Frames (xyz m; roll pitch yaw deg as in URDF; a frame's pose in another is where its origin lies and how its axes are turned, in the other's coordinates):
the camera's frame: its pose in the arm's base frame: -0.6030 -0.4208 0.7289 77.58 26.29 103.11
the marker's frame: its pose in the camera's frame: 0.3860 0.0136 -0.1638 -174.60 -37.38 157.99
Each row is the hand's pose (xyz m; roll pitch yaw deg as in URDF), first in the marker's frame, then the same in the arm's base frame.
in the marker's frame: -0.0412 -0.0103 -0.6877 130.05 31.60 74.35
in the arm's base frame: -0.4073 0.3706 0.3420 92.06 -36.13 80.11
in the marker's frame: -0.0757 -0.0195 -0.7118 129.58 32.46 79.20
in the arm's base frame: -0.4091 0.3941 0.3059 87.24 -32.82 83.25
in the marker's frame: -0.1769 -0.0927 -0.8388 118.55 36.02 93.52
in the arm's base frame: -0.3575 0.4752 0.1559 65.37 -21.68 89.24
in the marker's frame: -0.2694 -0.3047 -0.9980 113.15 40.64 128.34
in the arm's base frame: -0.2204 0.4921 -0.0885 36.80 4.83 96.81
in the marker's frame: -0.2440 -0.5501 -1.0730 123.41 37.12 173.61
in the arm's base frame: -0.0510 0.3880 -0.2527 19.01 39.73 100.07
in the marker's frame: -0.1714 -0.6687 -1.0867 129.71 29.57 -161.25
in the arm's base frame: 0.0537 0.3009 -0.2843 10.07 61.95 98.51
